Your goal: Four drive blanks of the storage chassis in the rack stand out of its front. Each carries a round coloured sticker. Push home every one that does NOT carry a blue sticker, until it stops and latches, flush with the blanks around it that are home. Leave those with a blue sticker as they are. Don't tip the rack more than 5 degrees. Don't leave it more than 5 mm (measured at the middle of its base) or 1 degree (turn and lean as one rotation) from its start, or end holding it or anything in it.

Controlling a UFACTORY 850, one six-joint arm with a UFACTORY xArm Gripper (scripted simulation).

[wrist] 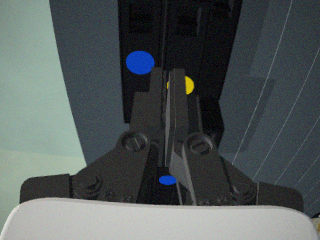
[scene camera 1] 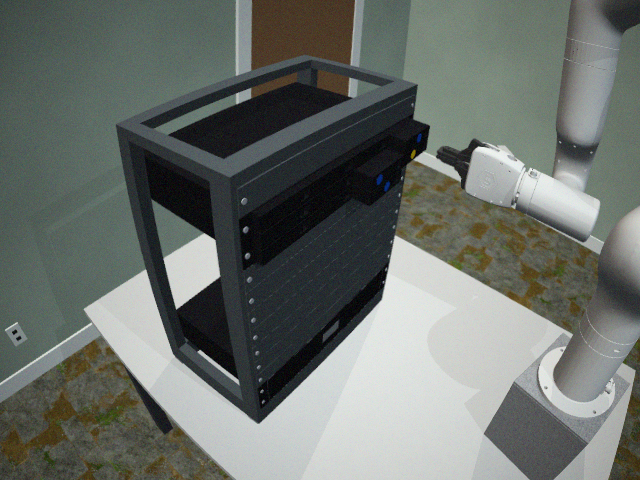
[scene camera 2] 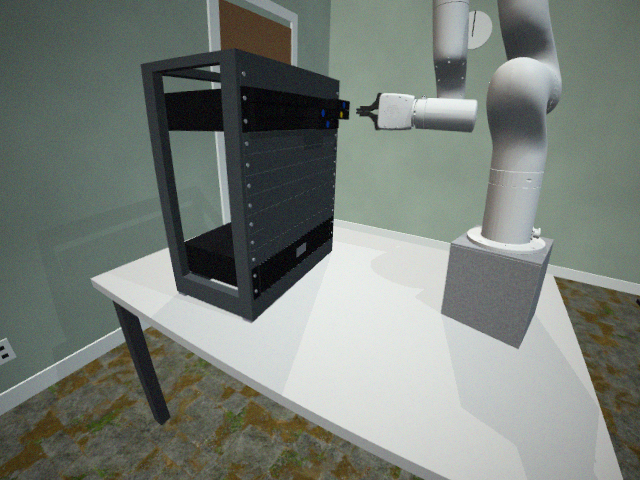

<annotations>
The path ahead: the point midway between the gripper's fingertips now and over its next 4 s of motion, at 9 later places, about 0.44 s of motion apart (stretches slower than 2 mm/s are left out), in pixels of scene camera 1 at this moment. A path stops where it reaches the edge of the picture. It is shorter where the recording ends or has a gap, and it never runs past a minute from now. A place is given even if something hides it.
The gripper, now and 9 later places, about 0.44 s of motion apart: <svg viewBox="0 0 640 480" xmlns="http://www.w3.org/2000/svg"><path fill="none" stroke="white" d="M439 151L441 162L423 156L418 154L414 152L411 152L409 150L405 149L404 149L403 148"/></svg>
</annotations>
